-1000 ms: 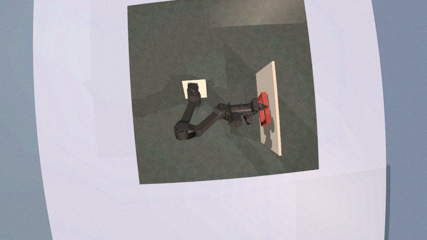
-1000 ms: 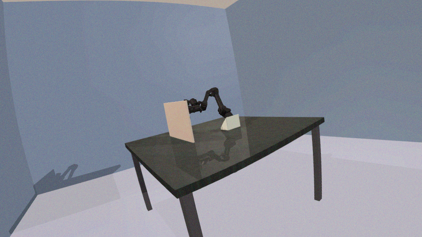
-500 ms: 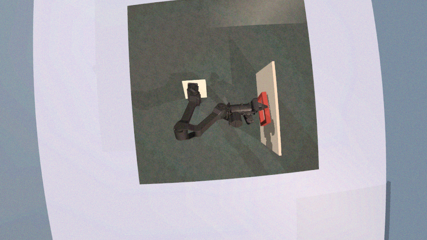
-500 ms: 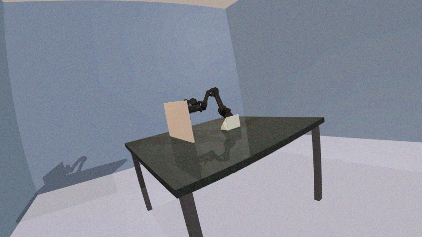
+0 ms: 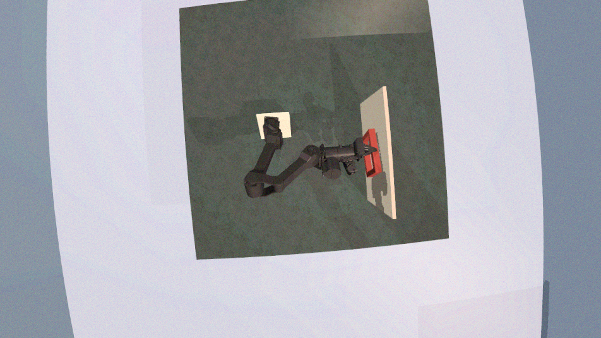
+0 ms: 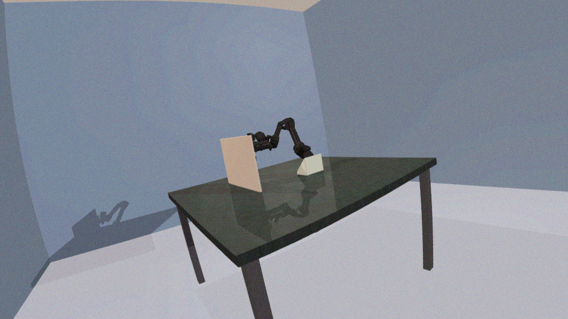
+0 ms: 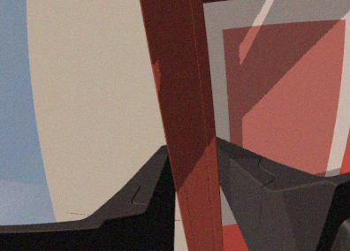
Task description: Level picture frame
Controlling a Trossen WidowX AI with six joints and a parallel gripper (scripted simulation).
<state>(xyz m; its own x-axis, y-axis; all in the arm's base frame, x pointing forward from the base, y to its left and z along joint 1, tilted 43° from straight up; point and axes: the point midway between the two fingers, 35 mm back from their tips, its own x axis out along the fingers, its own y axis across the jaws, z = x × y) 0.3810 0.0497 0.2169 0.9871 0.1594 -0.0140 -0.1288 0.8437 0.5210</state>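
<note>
My gripper tip is 5 cm above the picture frame and 1 cm to the left of it. The rest, counted from my gripper tip: beige wall panel: 7 cm below, 2 cm ahead, 1 cm to the right.
</note>
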